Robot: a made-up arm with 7 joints. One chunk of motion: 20 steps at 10 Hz.
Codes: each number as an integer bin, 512 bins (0 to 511) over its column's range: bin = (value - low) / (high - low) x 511, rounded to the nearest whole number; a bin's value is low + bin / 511 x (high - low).
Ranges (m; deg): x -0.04..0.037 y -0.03..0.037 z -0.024..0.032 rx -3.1..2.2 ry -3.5..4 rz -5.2..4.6
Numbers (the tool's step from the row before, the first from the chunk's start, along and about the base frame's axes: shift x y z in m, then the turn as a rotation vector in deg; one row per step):
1: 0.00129 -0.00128 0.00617 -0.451 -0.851 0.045
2: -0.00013 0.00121 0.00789 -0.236 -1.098 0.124
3: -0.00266 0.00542 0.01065 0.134 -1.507 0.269
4: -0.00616 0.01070 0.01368 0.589 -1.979 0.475
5: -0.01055 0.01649 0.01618 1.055 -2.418 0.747
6: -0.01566 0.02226 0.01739 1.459 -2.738 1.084
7: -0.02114 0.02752 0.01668 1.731 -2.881 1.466
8: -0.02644 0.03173 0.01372 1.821 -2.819 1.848
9: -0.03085 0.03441 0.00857 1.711 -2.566 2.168
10: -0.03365 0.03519 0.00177 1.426 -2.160 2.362
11: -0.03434 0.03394 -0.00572 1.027 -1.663 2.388
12: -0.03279 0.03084 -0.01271 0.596 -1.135 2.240
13: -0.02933 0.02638 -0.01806 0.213 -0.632 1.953
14: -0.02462 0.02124 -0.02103 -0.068 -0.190 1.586
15: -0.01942 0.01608 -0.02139 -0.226 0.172 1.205
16: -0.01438 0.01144 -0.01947 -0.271 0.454 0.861
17: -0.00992 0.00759 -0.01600 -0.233 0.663 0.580
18: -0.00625 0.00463 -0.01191 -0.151 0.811 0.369
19: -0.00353 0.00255 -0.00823 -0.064 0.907 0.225
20: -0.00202 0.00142 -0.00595 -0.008 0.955 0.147
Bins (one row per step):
1: 274 219 275 255 180 273
2: 265 238 291 276 164 278
3: 248 270 316 312 136 285
4: 225 310 344 356 104 296
5: 195 355 367 401 74 310
6: 162 399 378 440 52 328
7: 125 439 371 466 42 348
8: 90 471 344 474 46 368
9: 61 491 297 464 64 384
10: 42 497 235 436 91 394
11: 38 488 167 398 125 396
12: 48 464 103 356 161 388
13: 71 430 54 319 195 373
14: 102 391 27 292 226 354
15: 137 351 24 277 250 334
16: 170 316 41 273 269 316
17: 200 287 73 276 284 301
18: 224 264 110 284 294 290
19: 242 248 144 293 300 283
20: 252 240 165 298 304 279

